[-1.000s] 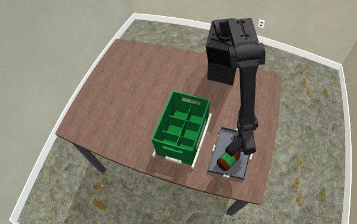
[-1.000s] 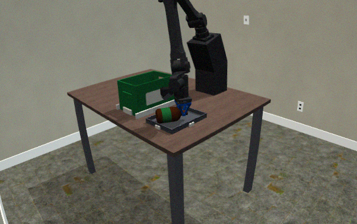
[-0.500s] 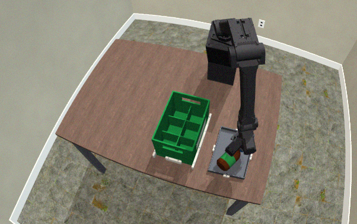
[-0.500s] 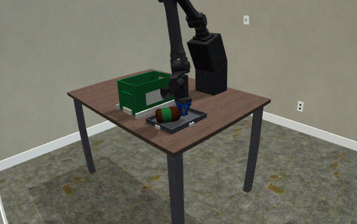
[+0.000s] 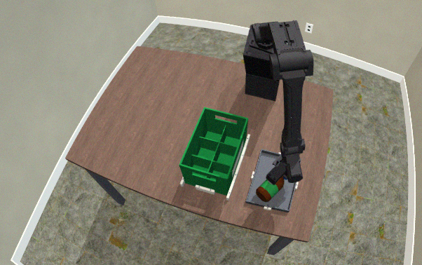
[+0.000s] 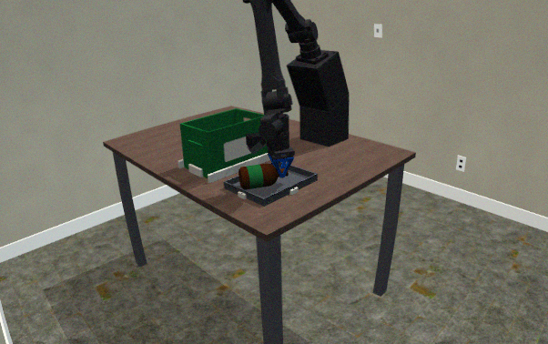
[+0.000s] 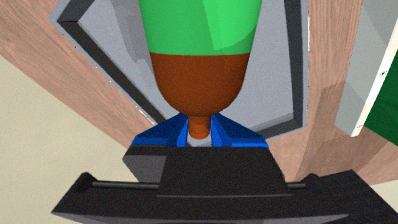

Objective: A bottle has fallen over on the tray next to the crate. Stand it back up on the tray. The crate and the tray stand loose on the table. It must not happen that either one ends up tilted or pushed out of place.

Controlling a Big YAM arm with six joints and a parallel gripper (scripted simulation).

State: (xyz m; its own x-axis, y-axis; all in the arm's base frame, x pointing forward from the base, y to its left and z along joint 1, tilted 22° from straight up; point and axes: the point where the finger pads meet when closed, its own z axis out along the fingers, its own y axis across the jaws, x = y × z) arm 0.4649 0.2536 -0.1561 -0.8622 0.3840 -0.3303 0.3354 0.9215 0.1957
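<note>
Now: hand 2 cm short of the tray, 2 cm to the left of it and 3 cm above it. Also, from my hand: bottle (5 cm ahead, 2 cm to the right); then green crate (4 cm ahead, 29 cm to the right, 4 cm above).
</note>
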